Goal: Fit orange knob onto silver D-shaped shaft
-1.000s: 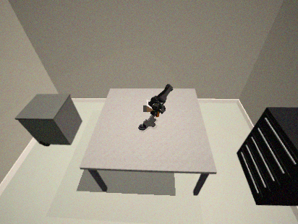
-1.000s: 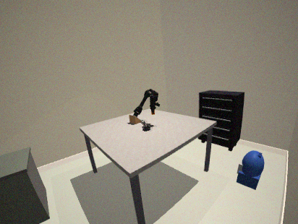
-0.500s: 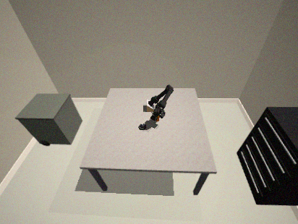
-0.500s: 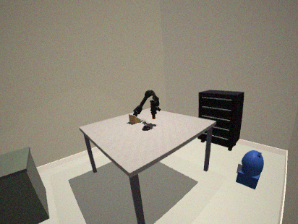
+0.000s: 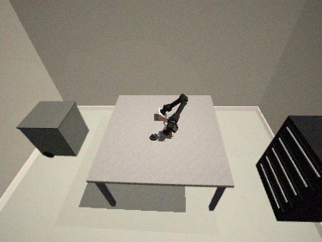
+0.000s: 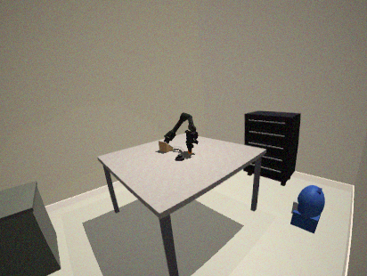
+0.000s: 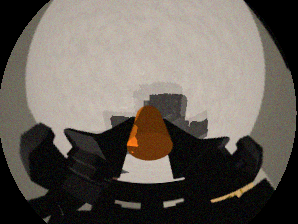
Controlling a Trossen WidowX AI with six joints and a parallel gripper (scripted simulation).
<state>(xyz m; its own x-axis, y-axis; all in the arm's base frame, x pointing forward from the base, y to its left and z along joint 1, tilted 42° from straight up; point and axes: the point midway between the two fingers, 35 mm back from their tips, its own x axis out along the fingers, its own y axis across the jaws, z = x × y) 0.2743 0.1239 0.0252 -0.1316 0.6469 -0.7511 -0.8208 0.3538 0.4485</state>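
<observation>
Right now my gripper tip is 3 cm below the orange knob. Round my gripper tip: dark round pedestal 17 cm to the right, 6 cm ahead, 2 cm above.
</observation>
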